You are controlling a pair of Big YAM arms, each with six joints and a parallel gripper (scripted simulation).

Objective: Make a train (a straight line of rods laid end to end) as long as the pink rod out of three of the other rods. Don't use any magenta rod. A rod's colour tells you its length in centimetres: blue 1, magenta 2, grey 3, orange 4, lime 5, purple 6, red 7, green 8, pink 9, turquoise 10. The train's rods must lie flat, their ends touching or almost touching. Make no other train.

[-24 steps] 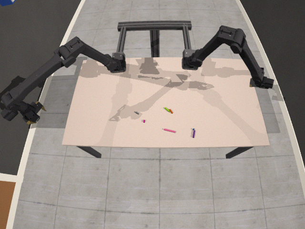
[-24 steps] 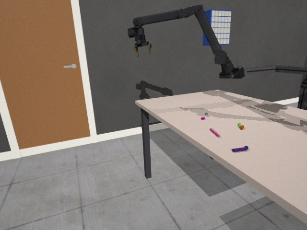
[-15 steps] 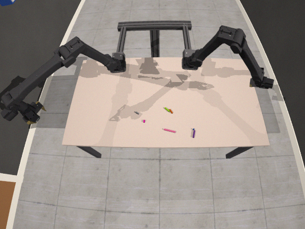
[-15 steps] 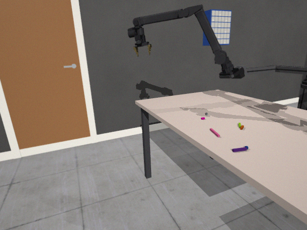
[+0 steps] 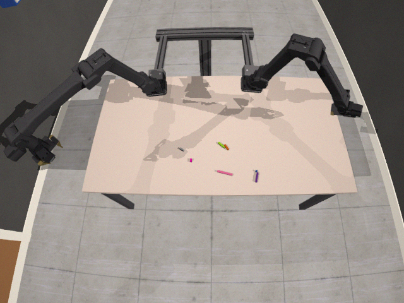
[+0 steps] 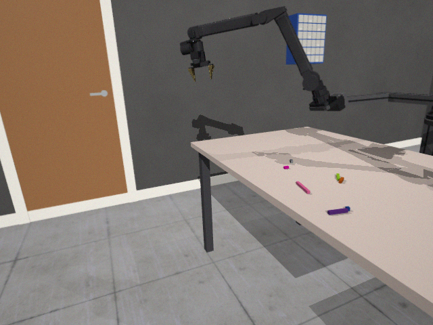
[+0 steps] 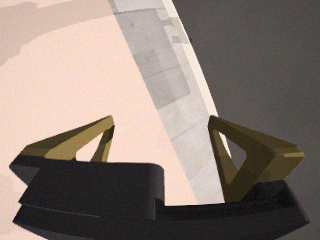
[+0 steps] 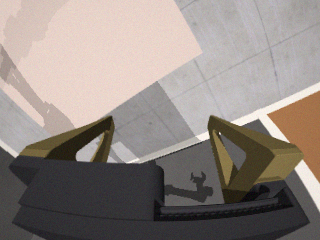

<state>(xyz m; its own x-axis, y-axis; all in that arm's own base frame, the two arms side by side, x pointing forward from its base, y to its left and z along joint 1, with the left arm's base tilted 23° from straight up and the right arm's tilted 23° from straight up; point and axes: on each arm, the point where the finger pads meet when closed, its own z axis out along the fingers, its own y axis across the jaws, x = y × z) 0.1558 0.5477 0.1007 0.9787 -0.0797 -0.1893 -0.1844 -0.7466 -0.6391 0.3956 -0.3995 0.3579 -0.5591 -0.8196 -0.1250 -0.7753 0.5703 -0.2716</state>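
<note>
Now: the magenta rod 10 cm behind my right hand, 63 cm to the left of it and 36 cm below it. The rest, counted from my right hand: pink rod: 2 cm behind, 83 cm to the left, 36 cm below; then lime rod: 20 cm behind, 82 cm to the left, 36 cm below; then grey rod: 18 cm behind, 57 cm to the left, 36 cm below.
</note>
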